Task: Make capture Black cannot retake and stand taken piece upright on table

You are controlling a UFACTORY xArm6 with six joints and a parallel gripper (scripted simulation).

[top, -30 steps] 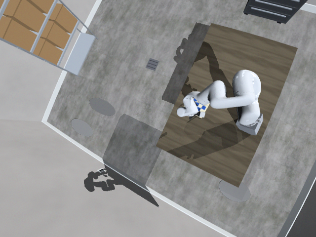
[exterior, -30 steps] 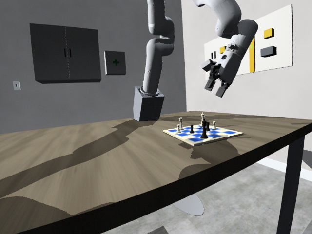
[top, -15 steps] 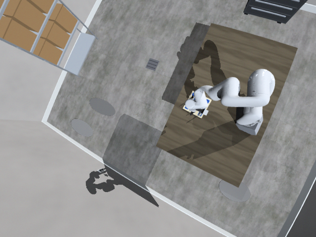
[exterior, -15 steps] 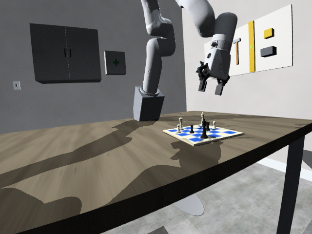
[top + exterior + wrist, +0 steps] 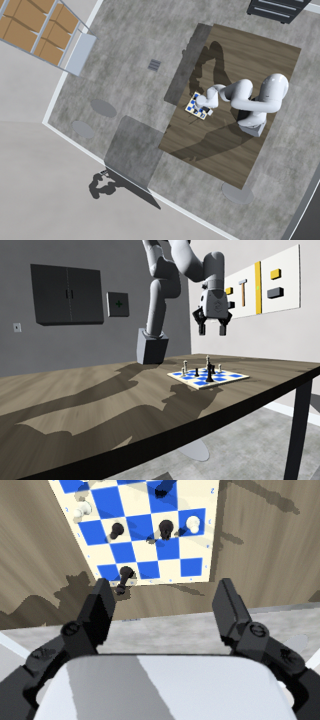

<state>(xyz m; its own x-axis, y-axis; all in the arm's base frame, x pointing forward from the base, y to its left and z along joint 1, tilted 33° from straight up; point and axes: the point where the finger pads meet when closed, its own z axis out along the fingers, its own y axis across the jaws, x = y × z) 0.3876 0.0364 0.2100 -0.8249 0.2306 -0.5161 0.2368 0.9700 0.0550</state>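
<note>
The cream chessboard is 10 mm behind my hand, 40 mm to the right of it and 160 mm below it. The rest, counted from my hand: black pawn 10 mm behind, 80 mm to the right, 140 mm below; tall white piece 70 mm behind, 50 mm to the left, 130 mm below; tall black piece 60 mm ahead, 90 mm to the right, 130 mm below.
</note>
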